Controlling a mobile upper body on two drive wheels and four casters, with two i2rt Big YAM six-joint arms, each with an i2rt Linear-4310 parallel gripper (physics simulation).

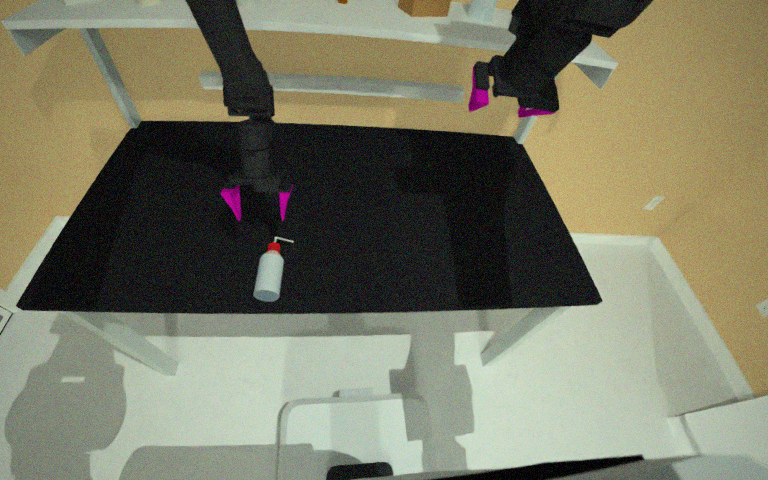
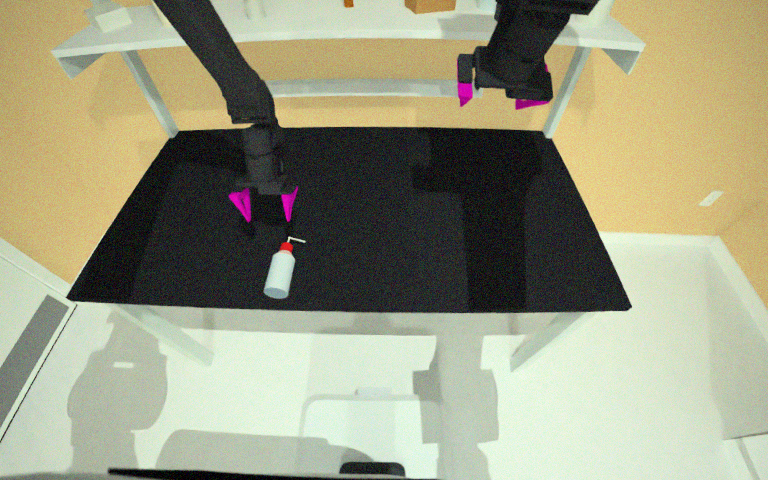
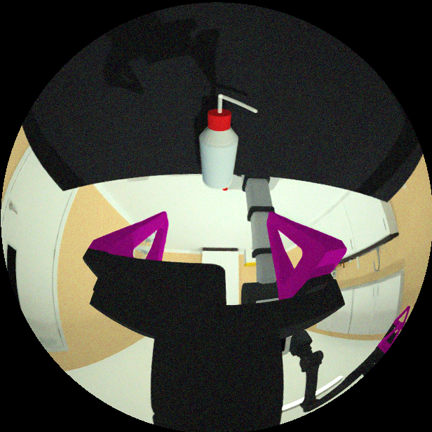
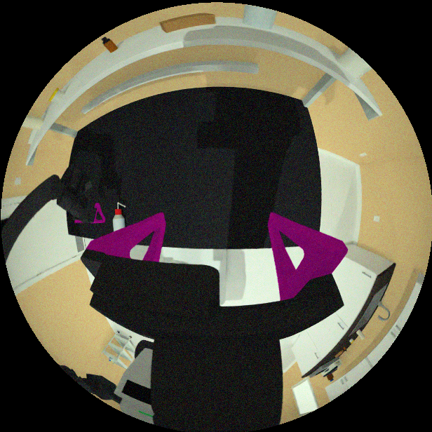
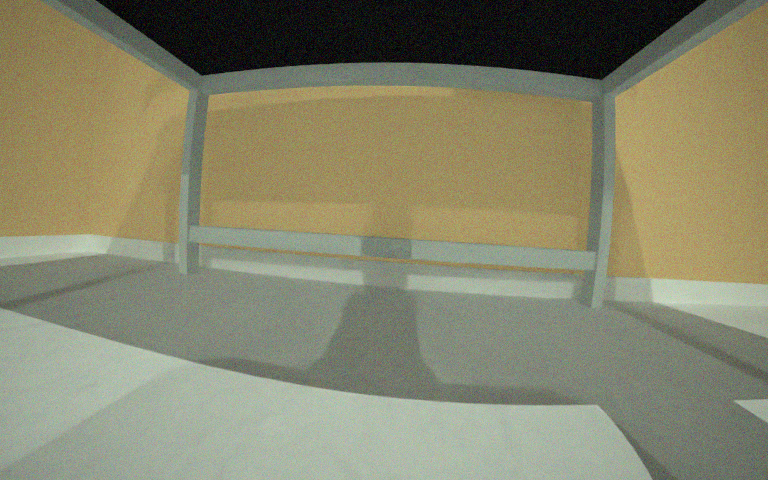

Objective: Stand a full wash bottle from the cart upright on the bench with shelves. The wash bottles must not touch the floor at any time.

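Places are measured from the left arm's base along level axes (x ahead, y left, z up), in millimetres.
Pixels of known places: left gripper, fingertip midpoint: [image 1: 261,220] [image 2: 269,221]; right gripper, fingertip midpoint: [image 1: 494,111] [image 2: 488,104].
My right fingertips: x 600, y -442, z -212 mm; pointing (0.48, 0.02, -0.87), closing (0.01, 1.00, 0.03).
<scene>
For each thing: its top centre in the pictures, then the offset to it from my right fingertips. "*": a spot on its surface instead. Level surfaces: height alone.
- wash bottle at its top centre: [image 1: 273,257] [image 2: 283,256] dx -64, dy +433, dz -372 mm
- black bench top at its surface level: dz -436 mm
- brown box at a spot on its surface: [image 2: 430,5] [image 1: 425,9] * dx +407, dy +66, dz +38 mm
A wash bottle [image 1: 269,275] [image 2: 279,272] [image 3: 218,159] [image 4: 118,221] with a red cap and a bent white spout lies on its side on the black bench top [image 1: 368,237] [image 2: 385,237] near its front edge. Its base faces the robot and its cap points away. My left gripper [image 1: 261,219] [image 2: 268,220] [image 3: 217,217] is open and empty, just beyond the cap and apart from the bottle. My right gripper [image 1: 506,111] [image 2: 497,105] [image 4: 216,217] is open and empty, high toward the back right. The cart cannot be made out.
A grey shelf [image 1: 339,21] [image 2: 351,31] runs above the back of the bench and bears a brown box [image 1: 423,6] [image 2: 430,5]. Its posts stand at both back corners. A crossbar [image 5: 396,73] and grey legs [image 5: 600,198] show under the bench.
</scene>
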